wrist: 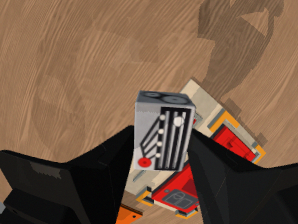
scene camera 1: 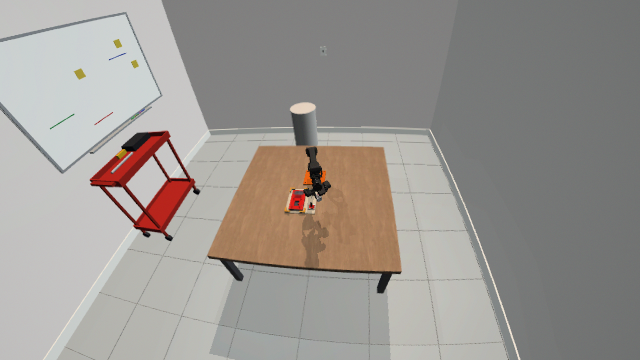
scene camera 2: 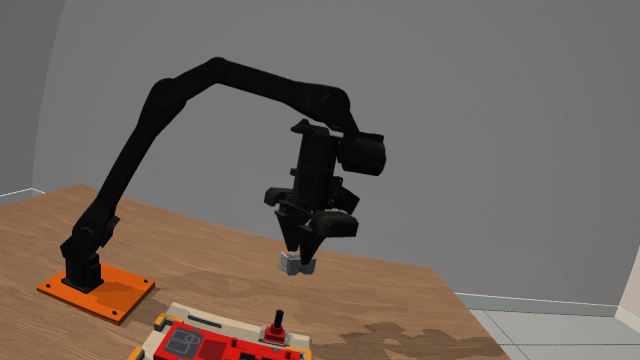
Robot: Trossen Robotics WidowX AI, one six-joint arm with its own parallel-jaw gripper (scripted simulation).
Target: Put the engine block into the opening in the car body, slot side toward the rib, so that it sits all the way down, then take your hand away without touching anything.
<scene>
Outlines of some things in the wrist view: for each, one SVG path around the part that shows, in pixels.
My gripper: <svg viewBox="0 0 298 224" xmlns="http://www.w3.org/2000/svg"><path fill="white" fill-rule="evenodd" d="M192 129L188 160L204 224L298 224L298 163L269 169L258 167L242 156L235 155L233 151L216 143L204 133L198 132L196 128ZM134 125L121 129L92 151L77 156L76 159L73 157L73 160L67 163L36 159L23 153L1 149L0 169L12 192L3 202L5 209L0 214L0 224L116 224L134 155Z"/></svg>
An engine block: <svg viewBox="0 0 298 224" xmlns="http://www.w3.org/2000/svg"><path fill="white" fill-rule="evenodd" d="M138 92L136 121L134 121L133 168L145 169L145 171L182 171L182 165L184 165L186 153L188 153L194 117L196 117L196 105L193 104L193 101L189 99L186 93Z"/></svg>
</scene>
